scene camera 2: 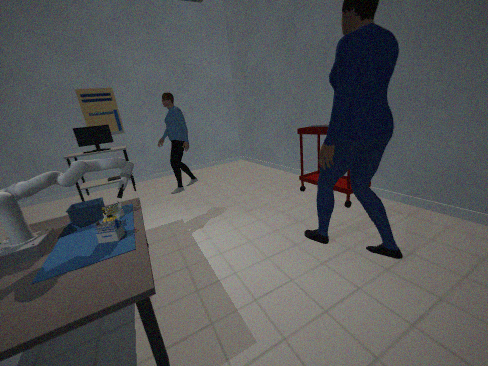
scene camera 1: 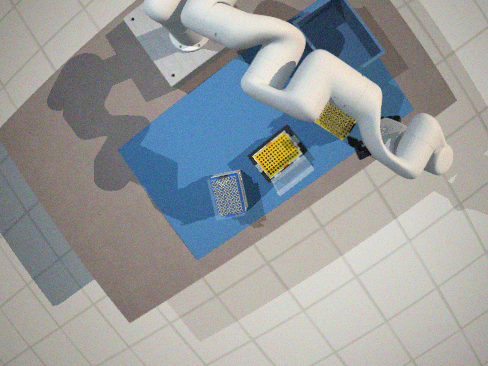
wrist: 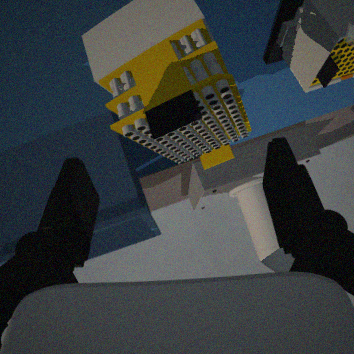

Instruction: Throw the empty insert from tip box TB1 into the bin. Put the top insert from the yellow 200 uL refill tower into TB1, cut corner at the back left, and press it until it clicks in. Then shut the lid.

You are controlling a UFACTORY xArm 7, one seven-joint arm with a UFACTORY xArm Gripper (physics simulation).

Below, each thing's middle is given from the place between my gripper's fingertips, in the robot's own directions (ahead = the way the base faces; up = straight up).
My hand is 250 mm past the dark blue bin (scene camera 1: 347, 37), 90 mm to the right of it and 70 mm above it.
